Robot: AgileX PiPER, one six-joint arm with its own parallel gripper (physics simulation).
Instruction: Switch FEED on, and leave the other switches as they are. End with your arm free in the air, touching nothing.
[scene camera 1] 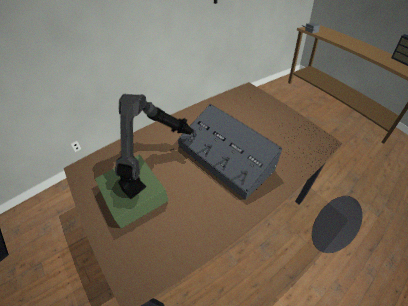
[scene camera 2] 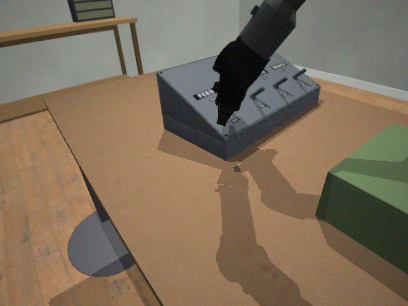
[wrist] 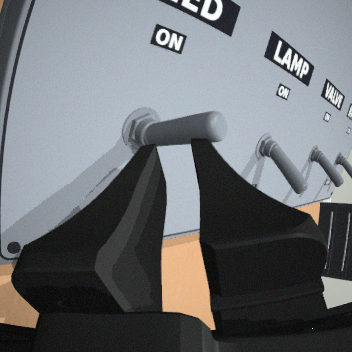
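The grey sloped switch box [scene camera 1: 220,120] [scene camera 2: 175,82] [wrist: 90,75] stands on the table. In the wrist view the FEED lever [wrist: 185,129] sticks out towards the camera, raised compared with the other levers, below its ON label [wrist: 168,39]. The LAMP lever [scene camera 1: 206,148] [scene camera 2: 257,93] [wrist: 287,167], VALVE lever [scene camera 1: 223,161] [wrist: 329,169] and BRAKE lever [scene camera 1: 242,176] [wrist: 345,163] slant downward. My gripper [scene camera 1: 192,133] [scene camera 2: 221,123] [wrist: 177,161] is open, fingers a little apart with nothing between them. Its fingertips are right under the FEED lever and seem to touch it. The FEED OFF label is hidden in the wrist view.
The arm's green base block [scene camera 1: 145,202] [scene camera 2: 370,195] stands on the brown table [scene camera 1: 200,240] [scene camera 2: 125,150]. A wooden side table [scene camera 1: 350,50] [scene camera 2: 50,31] stands by the wall. A dark round disc [scene camera 1: 337,225] [scene camera 2: 97,250] is beside the table, lower down.
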